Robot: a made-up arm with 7 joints.
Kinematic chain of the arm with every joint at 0, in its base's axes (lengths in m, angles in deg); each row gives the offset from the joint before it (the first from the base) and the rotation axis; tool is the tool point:
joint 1: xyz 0 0 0 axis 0 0.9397 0.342
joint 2: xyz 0 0 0 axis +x
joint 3: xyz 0 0 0 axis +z
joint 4: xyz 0.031 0 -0.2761 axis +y
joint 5: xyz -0.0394 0 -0.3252 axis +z
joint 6: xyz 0 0 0 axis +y
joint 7: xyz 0 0 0 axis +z
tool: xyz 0 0 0
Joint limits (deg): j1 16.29..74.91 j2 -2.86..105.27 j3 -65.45..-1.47 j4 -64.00..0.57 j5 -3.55..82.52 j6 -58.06..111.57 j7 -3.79..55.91
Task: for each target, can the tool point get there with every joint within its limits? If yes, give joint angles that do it. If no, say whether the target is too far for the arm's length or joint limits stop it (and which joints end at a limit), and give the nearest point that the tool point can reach.
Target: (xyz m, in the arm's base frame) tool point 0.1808 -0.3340 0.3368
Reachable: no: joint limits stop it (at a limit: joint 1, joint 2, joint 3, joint 4) | nearest point -0.2665 -0.3372 -0.3393 | short by 0.811 m
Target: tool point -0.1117 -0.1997 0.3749
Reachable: no: joint limits stop it (at a limit: joint 1, joint 2, joint 3, joint 4) | nearest point -0.5377 -0.1736 -0.2047 | short by 0.720 m
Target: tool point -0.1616 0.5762 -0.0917
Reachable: yes | joints 39.25 80.07 -24.07 -11.85 72.38 -23.90 1.02
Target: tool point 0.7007 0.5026 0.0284
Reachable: no: too far | nearest point 0.2809 0.4688 0.0331 | short by 0.421 m
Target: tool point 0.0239 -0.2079 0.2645
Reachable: no: joint limits stop it (at a limit: joint 1, joint 2, joint 3, joint 4) | nearest point -0.2665 -0.3372 -0.3393 | short by 0.682 m
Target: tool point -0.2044 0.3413 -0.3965
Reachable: yes | joints 54.43 48.02 -9.84 -57.28 56.95 25.86 1.36
